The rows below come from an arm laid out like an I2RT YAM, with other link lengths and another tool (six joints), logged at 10 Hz.
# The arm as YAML. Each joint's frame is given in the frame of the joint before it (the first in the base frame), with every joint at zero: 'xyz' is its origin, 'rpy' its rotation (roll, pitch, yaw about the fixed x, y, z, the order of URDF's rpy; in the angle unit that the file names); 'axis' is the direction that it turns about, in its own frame. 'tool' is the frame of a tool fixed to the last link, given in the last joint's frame.
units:
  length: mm
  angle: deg
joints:
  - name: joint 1
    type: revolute
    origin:
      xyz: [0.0, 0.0, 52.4]
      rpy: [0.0, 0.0, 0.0]
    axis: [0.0, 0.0, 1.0]
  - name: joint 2
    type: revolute
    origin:
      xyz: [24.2, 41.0, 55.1]
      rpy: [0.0, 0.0, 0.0]
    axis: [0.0, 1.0, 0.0]
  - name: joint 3
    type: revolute
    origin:
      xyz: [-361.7, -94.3, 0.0]
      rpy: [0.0, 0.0, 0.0]
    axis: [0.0, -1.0, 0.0]
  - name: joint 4
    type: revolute
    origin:
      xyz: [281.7, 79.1, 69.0]
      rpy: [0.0, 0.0, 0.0]
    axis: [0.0, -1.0, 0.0]
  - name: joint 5
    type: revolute
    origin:
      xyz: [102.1, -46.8, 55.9]
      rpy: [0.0, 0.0, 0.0]
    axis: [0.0, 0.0, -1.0]
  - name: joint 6
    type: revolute
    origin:
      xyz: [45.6, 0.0, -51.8]
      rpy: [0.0, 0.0, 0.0]
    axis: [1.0, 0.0, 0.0]
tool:
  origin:
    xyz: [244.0, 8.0, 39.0]
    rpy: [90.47, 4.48, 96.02]
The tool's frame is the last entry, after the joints.
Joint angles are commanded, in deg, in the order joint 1, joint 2, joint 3, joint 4, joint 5, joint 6. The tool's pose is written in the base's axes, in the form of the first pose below.
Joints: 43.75, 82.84, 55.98, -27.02, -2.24, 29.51
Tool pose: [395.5 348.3 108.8], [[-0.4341 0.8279 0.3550], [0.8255 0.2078 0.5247], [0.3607 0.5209 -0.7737]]
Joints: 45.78, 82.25, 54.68, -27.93, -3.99, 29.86
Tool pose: [367.7 358.8 97.5], [[-0.4584 0.8373 0.2979], [0.8040 0.2479 0.5405], [0.3787 0.4873 -0.7868]]
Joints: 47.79, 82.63, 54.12, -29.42, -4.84, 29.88
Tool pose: [343.8 365.6 82.7], [[-0.4782 0.8436 0.2443], [0.7923 0.2944 0.5343], [0.3788 0.4491 -0.8092]]
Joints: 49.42, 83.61, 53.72, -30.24, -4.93, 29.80
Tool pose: [327.8 369.6 67.6], [[-0.4926 0.8452 0.2072], [0.7881 0.3324 0.5180], [0.3690 0.4185 -0.8299]]
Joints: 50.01, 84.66, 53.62, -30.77, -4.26, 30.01
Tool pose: [323.8 367.3 55.9], [[-0.4892 0.8499 0.1958], [0.7976 0.3451 0.4948], [0.3530 0.3982 -0.8467]]
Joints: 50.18, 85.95, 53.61, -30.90, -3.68, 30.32
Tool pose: [323.7 364.6 44.8], [[-0.4801 0.8566 0.1893], [0.8089 0.3487 0.4734], [0.3395 0.3804 -0.8603]]
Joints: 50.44, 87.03, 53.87, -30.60, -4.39, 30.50
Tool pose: [320.9 370.1 39.4], [[-0.4806 0.8598 0.1725], [0.8051 0.3546 0.4754], [0.3476 0.3673 -0.8627]]
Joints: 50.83, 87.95, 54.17, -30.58, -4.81, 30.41
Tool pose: [317.5 374.6 34.6], [[-0.4859 0.8597 0.1574], [0.8011 0.3660 0.4736], [0.3496 0.3562 -0.8665]]
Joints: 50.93, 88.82, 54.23, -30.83, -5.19, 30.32
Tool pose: [313.9 374.7 27.2], [[-0.4852 0.8630 0.1409], [0.8020 0.3749 0.4650], [0.3485 0.3387 -0.8740]]
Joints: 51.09, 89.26, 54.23, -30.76, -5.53, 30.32
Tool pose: [311.4 376.5 24.0], [[-0.4865 0.8638 0.1313], [0.8000 0.3800 0.4643], [0.3512 0.3309 -0.8759]]
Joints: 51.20, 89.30, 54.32, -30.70, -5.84, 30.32
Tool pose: [310.0 378.8 24.7], [[-0.4889 0.8631 0.1270], [0.7963 0.3821 0.4689], [0.3562 0.3304 -0.8741]]
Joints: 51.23, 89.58, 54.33, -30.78, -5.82, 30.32
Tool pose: [309.4 378.3 22.2], [[-0.4879 0.8641 0.1237], [0.7979 0.3840 0.4646], [0.3539 0.3254 -0.8768]]
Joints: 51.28, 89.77, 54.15, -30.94, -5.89, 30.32
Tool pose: [307.1 376.7 18.7], [[-0.4866 0.8657 0.1172], [0.7996 0.3873 0.4590], [0.3520 0.3171 -0.8806]]
